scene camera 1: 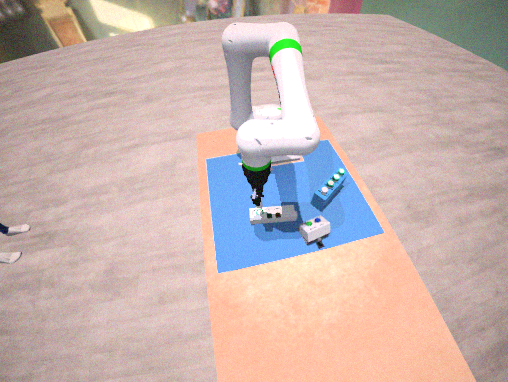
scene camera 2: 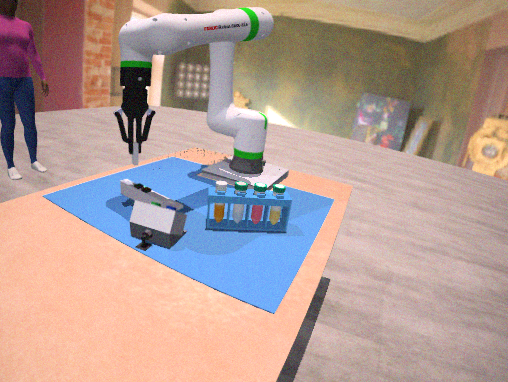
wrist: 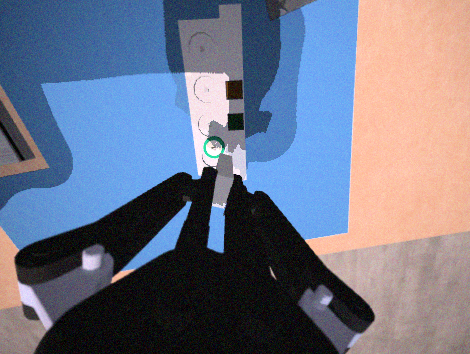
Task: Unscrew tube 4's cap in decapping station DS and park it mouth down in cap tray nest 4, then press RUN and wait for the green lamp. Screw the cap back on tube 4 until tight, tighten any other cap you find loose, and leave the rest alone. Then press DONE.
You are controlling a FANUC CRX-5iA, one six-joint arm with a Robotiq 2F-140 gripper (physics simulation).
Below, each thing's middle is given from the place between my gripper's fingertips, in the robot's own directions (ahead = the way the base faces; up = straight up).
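Labels:
The button box [scene camera 2: 163, 226] is 60 mm lower than my hand at this moment. It is also 210 mm to the left of my hand, and 170 mm ahead of it.

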